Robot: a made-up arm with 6 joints.
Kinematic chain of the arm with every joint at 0, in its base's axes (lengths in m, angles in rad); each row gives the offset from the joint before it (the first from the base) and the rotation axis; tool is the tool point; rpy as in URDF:
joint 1: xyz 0 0 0.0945 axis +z
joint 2: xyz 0 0 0 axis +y
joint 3: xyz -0.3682 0 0.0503 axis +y
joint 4: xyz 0.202 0 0.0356 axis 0.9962 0 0.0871
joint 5: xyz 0 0 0 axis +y
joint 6: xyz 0.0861 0 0.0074 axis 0.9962 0 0.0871
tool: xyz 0 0 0 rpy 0 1.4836 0
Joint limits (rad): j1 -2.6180..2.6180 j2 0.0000..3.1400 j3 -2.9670..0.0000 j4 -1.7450..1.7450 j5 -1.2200..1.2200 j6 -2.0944..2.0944
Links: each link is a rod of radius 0.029 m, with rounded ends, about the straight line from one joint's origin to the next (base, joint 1, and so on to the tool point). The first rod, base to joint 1, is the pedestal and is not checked.
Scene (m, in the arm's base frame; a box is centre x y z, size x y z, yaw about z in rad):
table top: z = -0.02
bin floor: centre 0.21 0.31 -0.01 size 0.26 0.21 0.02 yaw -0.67
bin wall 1: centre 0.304 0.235 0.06 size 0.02 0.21 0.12 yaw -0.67
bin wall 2: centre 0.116 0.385 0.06 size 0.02 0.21 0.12 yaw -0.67
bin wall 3: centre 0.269 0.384 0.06 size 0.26 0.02 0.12 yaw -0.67
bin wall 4: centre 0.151 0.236 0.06 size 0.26 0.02 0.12 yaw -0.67
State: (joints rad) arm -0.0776 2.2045 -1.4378 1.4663 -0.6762 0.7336
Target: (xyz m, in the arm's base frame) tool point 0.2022 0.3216 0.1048
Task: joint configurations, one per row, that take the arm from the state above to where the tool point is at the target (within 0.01 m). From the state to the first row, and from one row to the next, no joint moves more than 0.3 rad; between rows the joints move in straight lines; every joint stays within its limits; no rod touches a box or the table.
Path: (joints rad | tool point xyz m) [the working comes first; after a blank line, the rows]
Joints at the target: 1.1050 2.2036 -0.9138 1.5302 -0.4344 0.7336
Straight joint move there: touches bin wall 1.

1: 0.2066 2.1012 -1.2051 1.3895 -0.6319 0.6777 | 0.4394 0.0409 0.2070
2: 0.4909 1.9979 -0.9724 1.3126 -0.5877 0.6219 | 0.3621 0.1412 0.2037
3: 0.7751 1.8946 -0.7398 1.2358 -0.5434 0.5660 | 0.2635 0.1992 0.1994
4: 0.9401 2.0491 -0.8268 1.3830 -0.4889 0.6498 | 0.2418 0.2638 0.1545
5: 1.1050 2.2036 -0.9138 1.5302 -0.4344 0.7336 | 0.2022 0.3216 0.1048

